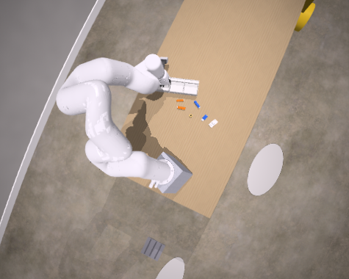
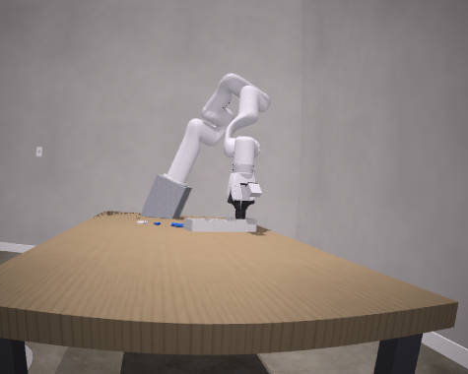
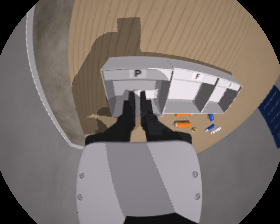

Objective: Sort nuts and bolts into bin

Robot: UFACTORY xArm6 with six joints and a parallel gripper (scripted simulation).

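The brass-coloured fastener is 230 mm to the right of my hand, 90 mm behind it and 60 mm below it. From my hand the other things lie so: bin (80 mm to the right, 40 mm below, 30 mm ahead); then long blue stick (230 mm to the right, 50 mm below, 20 mm behind); then blue usb stick (300 mm to the right, 80 mm behind, 60 mm below).
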